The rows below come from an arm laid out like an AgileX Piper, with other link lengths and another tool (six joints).
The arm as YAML. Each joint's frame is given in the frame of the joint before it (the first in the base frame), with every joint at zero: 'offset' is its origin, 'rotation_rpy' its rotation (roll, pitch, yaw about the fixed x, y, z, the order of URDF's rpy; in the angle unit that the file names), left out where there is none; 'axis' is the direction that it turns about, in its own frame. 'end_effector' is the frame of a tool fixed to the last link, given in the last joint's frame.
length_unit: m
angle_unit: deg
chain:
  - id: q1
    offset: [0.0, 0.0, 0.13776]
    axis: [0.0, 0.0, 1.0]
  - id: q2
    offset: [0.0, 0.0, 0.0]
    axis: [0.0, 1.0, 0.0]
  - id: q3
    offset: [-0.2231, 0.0, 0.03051]
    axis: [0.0, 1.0, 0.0]
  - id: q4
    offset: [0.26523, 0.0, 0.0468]
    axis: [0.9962, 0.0, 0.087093]
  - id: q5
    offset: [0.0, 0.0, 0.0]
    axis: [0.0, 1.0, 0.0]
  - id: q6
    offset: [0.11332, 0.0, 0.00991]
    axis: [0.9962, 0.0, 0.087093]
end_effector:
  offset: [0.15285, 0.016, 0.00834]
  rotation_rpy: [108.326, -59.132, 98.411]
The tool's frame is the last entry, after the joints.
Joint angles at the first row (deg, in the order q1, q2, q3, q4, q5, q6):
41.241, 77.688, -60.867, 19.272, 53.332, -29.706
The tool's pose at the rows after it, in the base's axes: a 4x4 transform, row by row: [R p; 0 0 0 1], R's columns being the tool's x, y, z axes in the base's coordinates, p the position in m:
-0.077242 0.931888 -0.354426 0.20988; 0.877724 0.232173 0.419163 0.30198; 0.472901 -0.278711 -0.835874 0.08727; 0 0 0 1
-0.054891 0.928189 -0.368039 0.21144; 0.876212 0.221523 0.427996 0.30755; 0.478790 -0.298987 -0.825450 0.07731; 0 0 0 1
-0.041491 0.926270 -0.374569 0.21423; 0.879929 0.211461 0.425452 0.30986; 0.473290 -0.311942 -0.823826 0.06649; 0 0 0 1
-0.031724 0.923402 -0.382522 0.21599; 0.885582 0.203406 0.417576 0.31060; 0.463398 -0.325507 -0.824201 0.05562; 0 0 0 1
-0.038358 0.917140 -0.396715 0.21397; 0.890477 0.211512 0.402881 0.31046; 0.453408 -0.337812 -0.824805 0.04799; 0 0 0 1
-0.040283 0.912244 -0.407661 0.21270; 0.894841 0.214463 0.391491 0.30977; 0.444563 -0.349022 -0.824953 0.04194; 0 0 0 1
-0.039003 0.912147 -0.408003 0.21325; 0.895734 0.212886 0.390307 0.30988; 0.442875 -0.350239 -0.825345 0.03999; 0 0 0 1
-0.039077 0.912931 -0.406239 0.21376; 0.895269 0.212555 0.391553 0.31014; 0.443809 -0.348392 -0.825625 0.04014; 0 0 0 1
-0.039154 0.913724 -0.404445 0.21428; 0.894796 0.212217 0.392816 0.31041; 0.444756 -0.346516 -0.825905 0.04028; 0 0 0 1
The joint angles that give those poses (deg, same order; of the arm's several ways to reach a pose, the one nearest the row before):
41.588, 80.103, -60.867, 20.342, 52.160, -29.707
41.589, 82.356, -60.867, 21.685, 50.647, -29.861
41.589, 84.443, -60.866, 22.078, 49.290, -29.986
41.590, 86.380, -60.867, 22.232, 48.287, -30.146
41.682, 87.634, -60.867, 22.506, 48.182, -31.039
41.683, 88.643, -60.913, 22.630, 48.181, -31.550
41.683, 88.991, -60.913, 22.630, 47.935, -31.584
41.683, 88.989, -60.913, 22.630, 47.808, -31.583
41.684, 88.989, -60.912, 22.630, 47.677, -31.582

